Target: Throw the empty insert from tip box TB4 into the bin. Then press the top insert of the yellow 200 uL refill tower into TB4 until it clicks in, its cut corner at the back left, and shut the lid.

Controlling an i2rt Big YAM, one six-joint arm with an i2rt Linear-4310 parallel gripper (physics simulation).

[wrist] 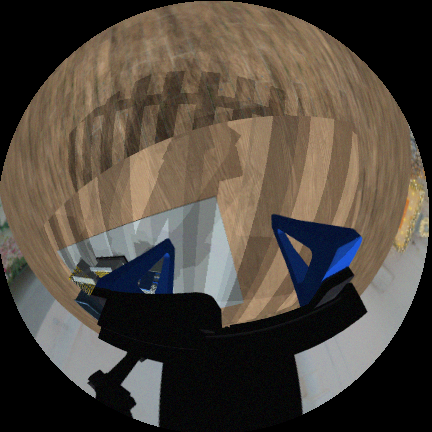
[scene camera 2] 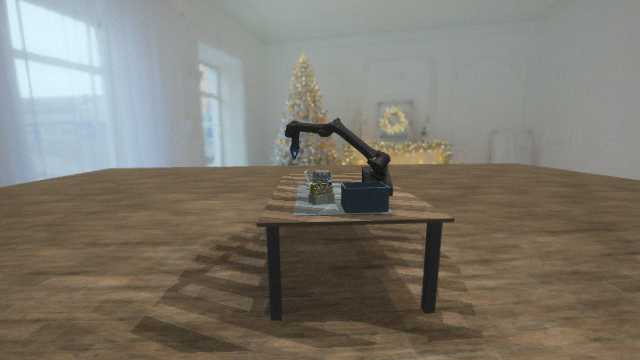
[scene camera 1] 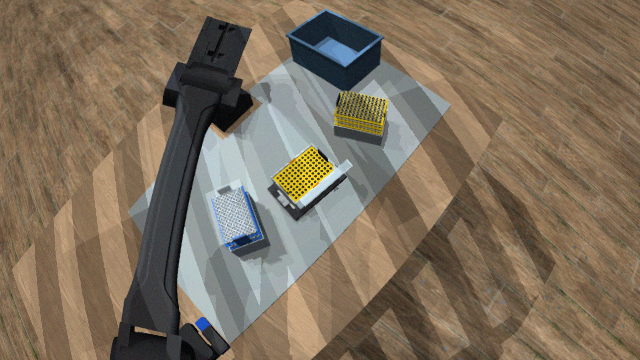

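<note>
Tip box TB4 (scene camera 1: 296, 209) stands mid-mat in scene camera 1, its lid (scene camera 1: 325, 185) open at the right side. A yellow insert (scene camera 1: 303, 173) with dark, empty-looking holes sits in it. The yellow refill tower (scene camera 1: 361, 112) (scene camera 2: 321, 193) stands between TB4 and the bin, several yellow layers on a grey base. The dark blue bin (scene camera 1: 320, 62) (scene camera 2: 365, 199) stands behind the tower in scene camera 1; no insert shows in it. My gripper (wrist: 219, 232) (scene camera 2: 295, 156) is open and empty, high above the table, well away from TB4 and the tower. The box's cut corner cannot be made out.
A blue refill tower (scene camera 1: 237, 217) with a white-patterned top stands left of TB4 in scene camera 1. These things stand on a grey mat (scene camera 1: 300, 250) (wrist: 200, 225) on the wooden table (scene camera 1: 400, 225) (scene camera 2: 300, 220). The arm (scene camera 1: 165, 200) stretches along the left side of the mat.
</note>
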